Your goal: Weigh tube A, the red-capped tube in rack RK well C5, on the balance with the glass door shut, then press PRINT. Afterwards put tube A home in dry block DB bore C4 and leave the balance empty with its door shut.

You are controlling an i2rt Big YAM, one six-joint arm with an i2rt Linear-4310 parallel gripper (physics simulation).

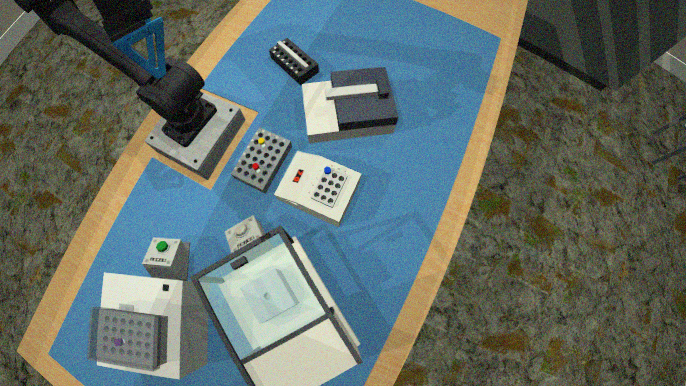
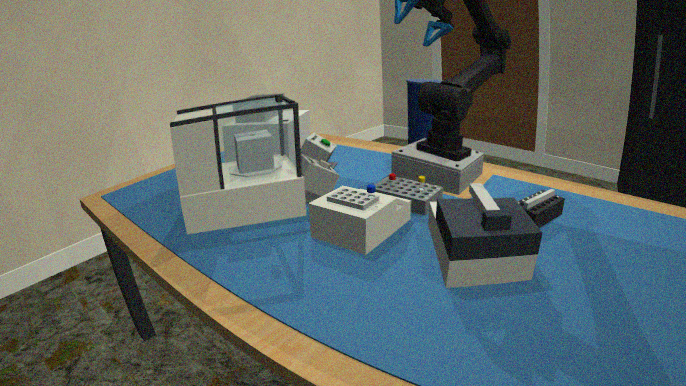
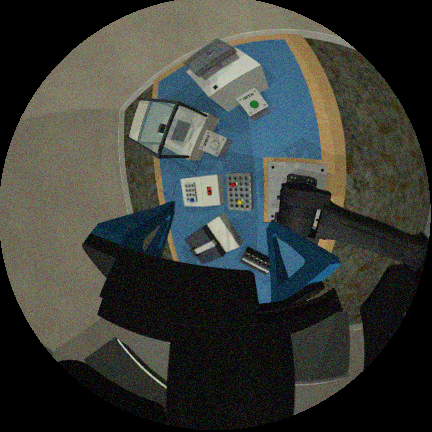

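Where they show: gripper, fingertip midpoint: point(image 1: 156, 72) point(image 2: 411, 35) point(image 3: 224, 216); arm's base, origin of the base link: point(image 1: 190, 121) point(image 2: 444, 152) point(image 3: 298, 195).
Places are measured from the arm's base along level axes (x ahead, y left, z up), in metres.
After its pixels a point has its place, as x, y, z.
Note:
The red-capped tube A point(image 1: 255, 166) @(0.208, -0.010, -0.004) point(image 2: 392, 176) @(0.212, -0.005, -0.006) point(image 3: 233, 184) @(0.204, -0.008, -0.004) stands in the grey rack point(image 1: 278, 165) @(0.237, 0.026, -0.041) point(image 2: 422, 206) @(0.232, 0.080, -0.041). The white dry block point(image 1: 295, 194) @(0.317, -0.017, -0.002) point(image 2: 337, 227) @(0.416, 0.036, -0.025) point(image 3: 202, 195) @(0.318, 0.039, 0.002) holds a blue-capped tube. The glass balance point(image 1: 300, 357) @(0.494, -0.252, 0.146) point(image 2: 245, 207) @(0.468, -0.145, -0.023) point(image 3: 192, 150) @(0.349, -0.123, 0.013) has a grey block with a small hole inside; no tube shows there. A dark handle point(image 1: 239, 262) @(0.345, -0.179, 0.164) point(image 3: 162, 128) @(0.339, -0.178, 0.156) shows on its glass; whether the door is fully shut is unclear. The pale button point(image 1: 242, 230) @(0.271, -0.137, 0.014) point(image 3: 215, 143) @(0.260, -0.139, 0.010) is on a box beside it. My gripper point(image 2: 411, 34) @(0.106, -0.023, 0.285) point(image 3: 224, 216) @(0.106, -0.023, 0.285) is open and empty, high above the table.
A yellow-capped tube point(image 1: 261, 141) @(0.185, 0.045, -0.004) point(image 2: 422, 179) @(0.188, 0.051, -0.006) point(image 3: 240, 202) @(0.178, 0.048, -0.004) shares the rack. A dark-lidded device point(image 1: 365, 100) @(0.335, 0.237, 0.021) point(image 2: 490, 240) @(0.381, 0.282, 0.014) and a black strip rack point(image 1: 294, 59) @(0.110, 0.278, -0.017) lie beyond it. A green-button box point(image 1: 162, 246) @(0.138, -0.263, 0.012) and a white machine point(image 1: 142, 290) @(0.186, -0.342, 0.076) with a purple-capped tube point(image 1: 118, 342) @(0.226, -0.423, 0.132) stand beside the balance.

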